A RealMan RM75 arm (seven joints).
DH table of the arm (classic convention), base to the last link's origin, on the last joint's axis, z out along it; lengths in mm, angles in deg. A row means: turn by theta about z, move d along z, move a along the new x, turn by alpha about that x. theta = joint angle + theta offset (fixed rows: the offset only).
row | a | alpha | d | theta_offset
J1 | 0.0 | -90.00 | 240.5 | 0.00
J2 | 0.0 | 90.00 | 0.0 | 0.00
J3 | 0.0 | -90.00 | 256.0 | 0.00
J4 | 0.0 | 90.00 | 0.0 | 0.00
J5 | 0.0 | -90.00 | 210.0 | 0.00
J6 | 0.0 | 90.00 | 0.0 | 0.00
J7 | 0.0 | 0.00 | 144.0 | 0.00
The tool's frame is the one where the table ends.
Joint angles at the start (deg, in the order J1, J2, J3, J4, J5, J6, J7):
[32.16 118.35 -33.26 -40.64 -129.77 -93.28 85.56]
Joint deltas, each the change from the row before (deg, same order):
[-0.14 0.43 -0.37 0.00 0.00 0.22 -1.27]
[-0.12 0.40 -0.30 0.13 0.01 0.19 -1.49]
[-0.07 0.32 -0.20 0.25 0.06 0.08 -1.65]
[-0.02 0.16 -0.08 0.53 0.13 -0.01 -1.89]
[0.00 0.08 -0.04 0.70 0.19 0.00 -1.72]
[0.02 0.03 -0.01 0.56 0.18 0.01 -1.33]
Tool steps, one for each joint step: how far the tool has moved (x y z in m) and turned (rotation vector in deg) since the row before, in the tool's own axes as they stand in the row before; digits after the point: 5 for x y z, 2 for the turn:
[0.00142 0.00190 0.00329 -0.29 0.11 -1.13]
[0.00148 0.00200 0.00331 -0.35 0.03 -1.25]
[0.00116 0.00197 0.00299 -0.42 -0.09 -1.36]
[0.00117 0.00181 0.00244 -0.49 -0.23 -1.44]
[0.00123 0.00169 0.00226 -0.48 -0.32 -1.18]
[0.00075 0.00112 0.00158 -0.33 -0.29 -0.92]

